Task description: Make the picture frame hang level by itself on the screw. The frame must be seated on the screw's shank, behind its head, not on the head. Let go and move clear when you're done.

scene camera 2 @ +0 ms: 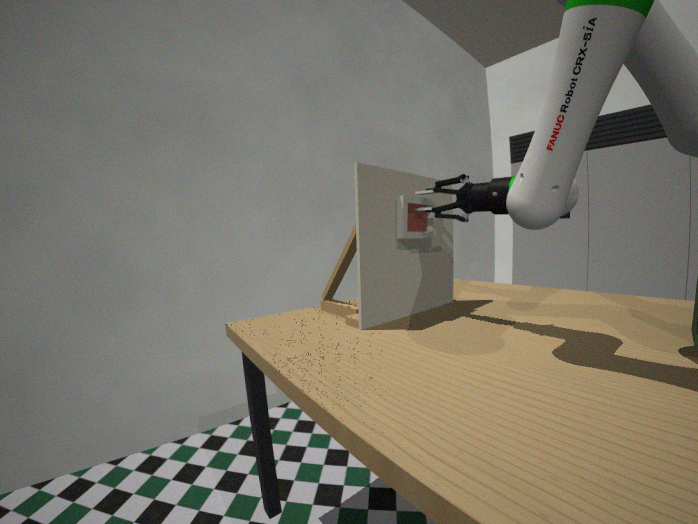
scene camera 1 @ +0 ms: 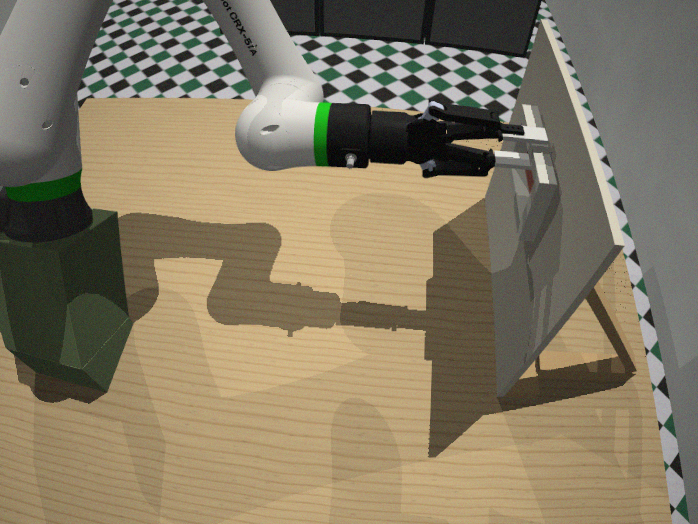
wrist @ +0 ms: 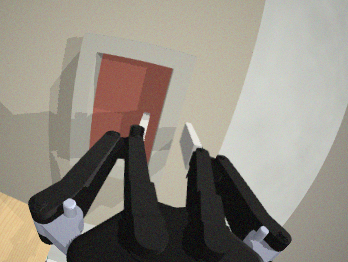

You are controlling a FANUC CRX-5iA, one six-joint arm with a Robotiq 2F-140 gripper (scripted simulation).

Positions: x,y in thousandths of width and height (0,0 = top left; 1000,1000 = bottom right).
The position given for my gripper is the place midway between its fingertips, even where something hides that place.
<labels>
my gripper: scene camera 2 600,385; scene camera 1 776,285; wrist 476,487
</labels>
